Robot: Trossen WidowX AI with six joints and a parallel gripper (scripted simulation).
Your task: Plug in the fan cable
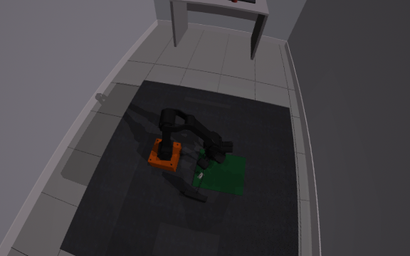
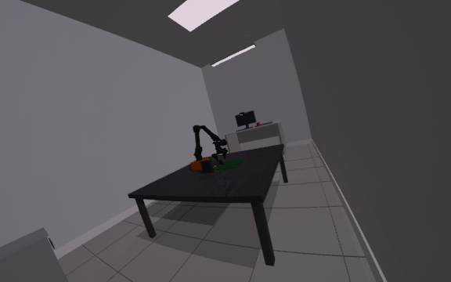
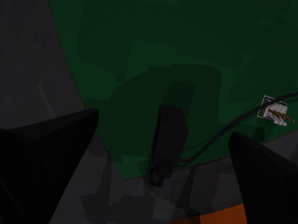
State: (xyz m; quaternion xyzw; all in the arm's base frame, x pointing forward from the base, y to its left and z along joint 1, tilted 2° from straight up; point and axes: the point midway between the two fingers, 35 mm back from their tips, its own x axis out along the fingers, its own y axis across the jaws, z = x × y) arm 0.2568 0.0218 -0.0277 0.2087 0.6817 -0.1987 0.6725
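My gripper tip is 1 cm past the black plug and 2 cm above it. The rest, counted from my gripper tip: black fan (6 cm behind, 22 cm to the right, 2 cm above); then green board (7 cm ahead, 6 cm to the right, 5 cm below).
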